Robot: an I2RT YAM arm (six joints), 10 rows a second.
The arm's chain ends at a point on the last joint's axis. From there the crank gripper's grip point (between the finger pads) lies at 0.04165 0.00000 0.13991 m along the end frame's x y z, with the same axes.
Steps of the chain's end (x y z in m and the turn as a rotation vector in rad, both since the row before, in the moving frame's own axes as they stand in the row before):
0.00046 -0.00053 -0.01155 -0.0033 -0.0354 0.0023
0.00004 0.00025 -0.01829 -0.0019 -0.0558 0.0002
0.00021 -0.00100 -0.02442 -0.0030 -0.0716 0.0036
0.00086 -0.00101 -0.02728 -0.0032 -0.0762 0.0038
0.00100 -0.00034 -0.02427 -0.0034 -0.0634 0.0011
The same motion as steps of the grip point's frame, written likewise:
-0.00452 0.00002 -0.01016 -0.0033 -0.0354 0.0023
-0.00783 0.00053 -0.01619 -0.0019 -0.0558 0.0002
-0.00991 -0.00044 -0.02180 -0.0030 -0.0716 0.0036
-0.00991 -0.00042 -0.02452 -0.0032 -0.0762 0.0038
-0.00795 0.00018 -0.02191 -0.0034 -0.0634 0.0011

